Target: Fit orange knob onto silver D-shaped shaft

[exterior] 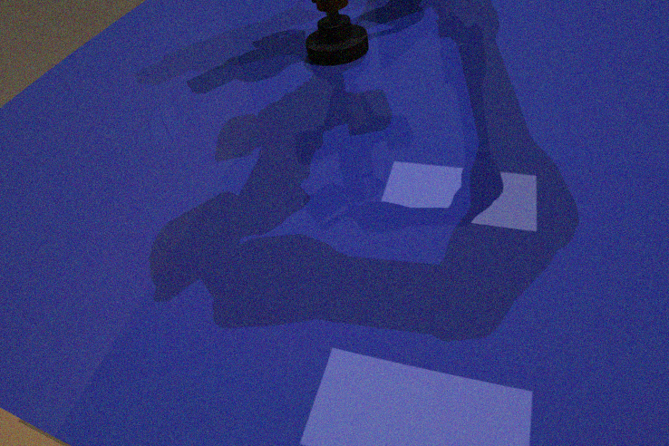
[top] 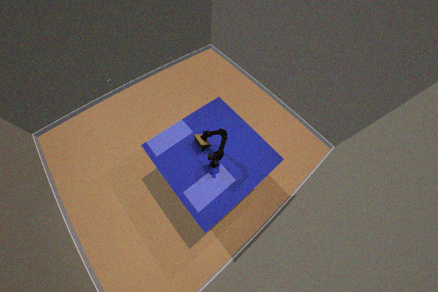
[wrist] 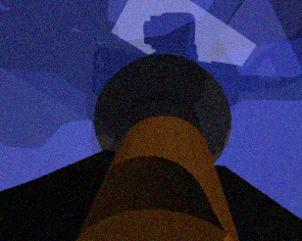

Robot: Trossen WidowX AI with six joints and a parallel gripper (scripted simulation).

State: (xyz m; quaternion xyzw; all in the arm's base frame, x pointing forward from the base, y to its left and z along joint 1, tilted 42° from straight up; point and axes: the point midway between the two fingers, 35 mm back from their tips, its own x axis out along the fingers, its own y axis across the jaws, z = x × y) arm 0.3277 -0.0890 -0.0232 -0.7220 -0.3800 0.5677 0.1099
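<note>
Now: the orange knob 30 mm above my gripper tip. Round my gripper tip: round pedestal 40 mm below.
</note>
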